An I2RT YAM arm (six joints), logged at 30 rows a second.
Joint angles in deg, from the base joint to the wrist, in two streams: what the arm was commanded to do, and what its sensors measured. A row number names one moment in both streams.
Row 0, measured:
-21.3 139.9 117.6 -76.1 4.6 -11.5
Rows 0 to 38, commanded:
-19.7 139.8 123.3 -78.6 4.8 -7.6
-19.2 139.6 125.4 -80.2 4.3 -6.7
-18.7 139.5 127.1 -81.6 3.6 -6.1
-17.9 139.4 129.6 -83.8 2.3 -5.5
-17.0 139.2 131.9 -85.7 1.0 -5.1
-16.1 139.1 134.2 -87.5 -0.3 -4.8
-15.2 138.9 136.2 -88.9 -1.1 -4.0
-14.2 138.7 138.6 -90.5 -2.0 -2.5
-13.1 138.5 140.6 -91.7 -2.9 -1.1
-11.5 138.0 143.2 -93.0 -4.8 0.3
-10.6 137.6 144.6 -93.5 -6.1 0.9
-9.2 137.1 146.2 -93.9 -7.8 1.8
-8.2 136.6 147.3 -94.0 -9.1 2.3
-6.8 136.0 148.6 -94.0 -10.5 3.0
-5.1 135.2 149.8 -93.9 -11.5 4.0
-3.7 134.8 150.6 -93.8 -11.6 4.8
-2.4 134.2 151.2 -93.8 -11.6 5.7
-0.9 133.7 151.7 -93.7 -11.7 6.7
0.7 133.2 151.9 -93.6 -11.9 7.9
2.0 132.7 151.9 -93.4 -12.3 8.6
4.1 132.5 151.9 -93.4 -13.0 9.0
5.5 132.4 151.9 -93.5 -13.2 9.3
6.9 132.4 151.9 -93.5 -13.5 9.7
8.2 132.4 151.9 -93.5 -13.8 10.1
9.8 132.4 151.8 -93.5 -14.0 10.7
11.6 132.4 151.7 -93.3 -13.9 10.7
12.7 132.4 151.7 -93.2 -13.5 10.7
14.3 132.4 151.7 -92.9 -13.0 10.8
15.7 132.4 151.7 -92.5 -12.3 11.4
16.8 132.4 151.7 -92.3 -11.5 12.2
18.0 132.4 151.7 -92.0 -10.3 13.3
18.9 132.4 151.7 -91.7 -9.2 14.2
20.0 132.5 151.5 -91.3 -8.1 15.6
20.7 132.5 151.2 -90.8 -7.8 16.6
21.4 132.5 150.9 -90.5 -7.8 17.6
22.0 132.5 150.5 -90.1 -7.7 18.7
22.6 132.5 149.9 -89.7 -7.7 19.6
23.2 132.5 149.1 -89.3 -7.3 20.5
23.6 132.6 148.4 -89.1 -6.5 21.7
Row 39, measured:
22.6 133.3 150.2 -89.4 -9.2 16.5
